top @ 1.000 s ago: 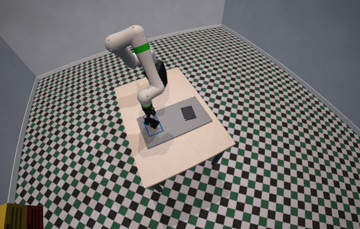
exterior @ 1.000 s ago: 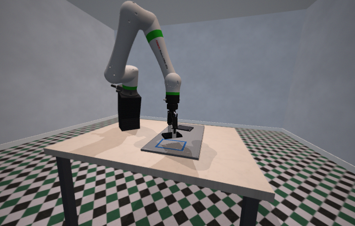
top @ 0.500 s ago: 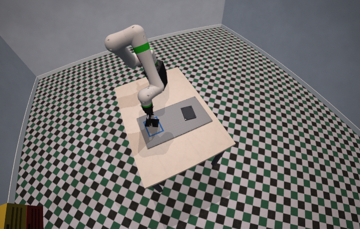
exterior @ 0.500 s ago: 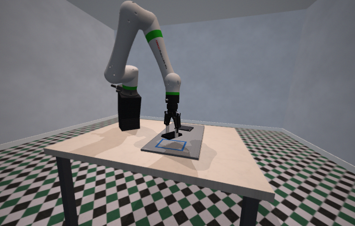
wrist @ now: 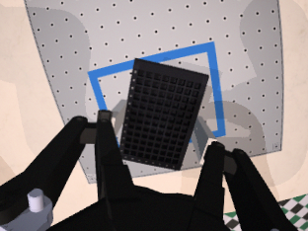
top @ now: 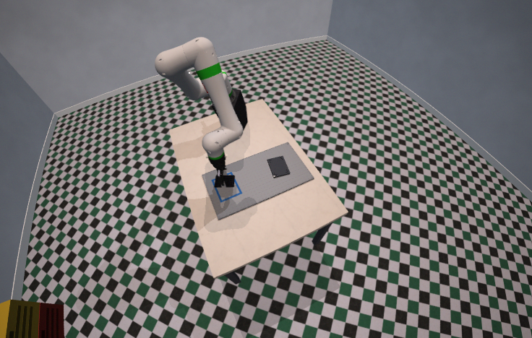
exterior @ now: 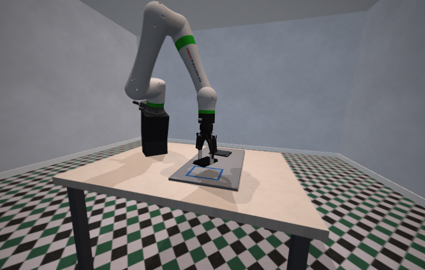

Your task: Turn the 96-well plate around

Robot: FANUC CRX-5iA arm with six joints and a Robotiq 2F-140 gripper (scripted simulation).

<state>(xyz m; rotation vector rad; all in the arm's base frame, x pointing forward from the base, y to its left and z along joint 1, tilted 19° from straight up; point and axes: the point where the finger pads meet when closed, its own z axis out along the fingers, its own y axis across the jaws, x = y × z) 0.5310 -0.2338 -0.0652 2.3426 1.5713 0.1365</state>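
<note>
My hand is 20 mm above the black 96-well plate. Also, from my hand: dark plate nest N1: 10 mm ahead, 390 mm to the left, 80 mm below; then white A1 mark: 70 mm ahead, 320 mm to the left, 80 mm below.
</note>
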